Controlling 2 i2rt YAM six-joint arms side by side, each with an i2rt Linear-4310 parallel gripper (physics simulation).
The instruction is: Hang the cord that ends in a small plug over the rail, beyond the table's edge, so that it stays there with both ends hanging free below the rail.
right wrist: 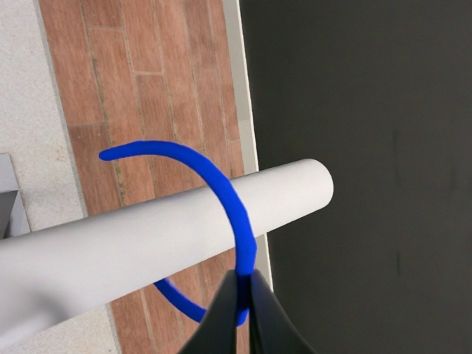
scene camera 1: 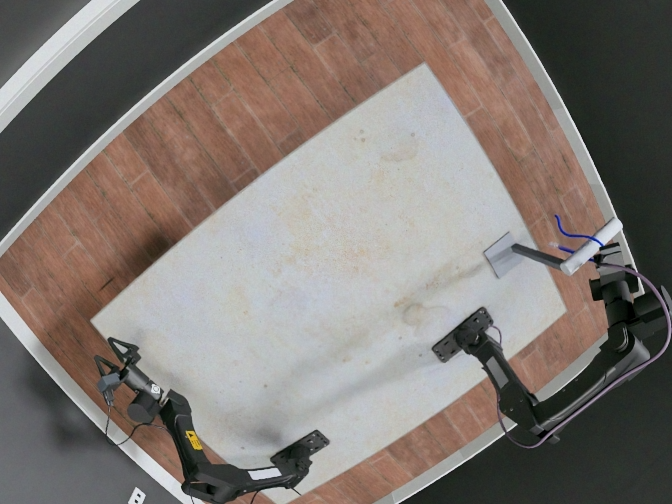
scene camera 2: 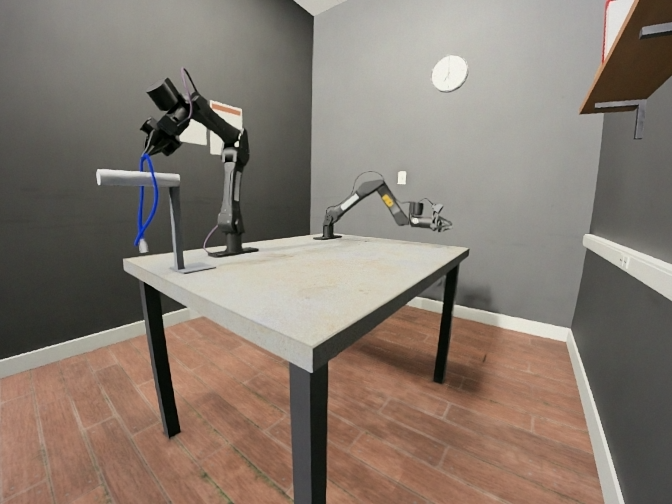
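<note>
The blue cord is pinched near its middle by my right gripper, a little above the white rail. In scene camera 2 one strand passes in front of the rail and the other behind it; both ends hang below the rail, and the strands cross there. The pale plug is at the rear strand's lower end. Whether the cord touches the rail is unclear. My left gripper is open, far from the cord.
The rail's grey post rises from a flat base plate near the edge of the table. The rail reaches out past that edge, over the floor. The right arm's mount stands near the base plate.
</note>
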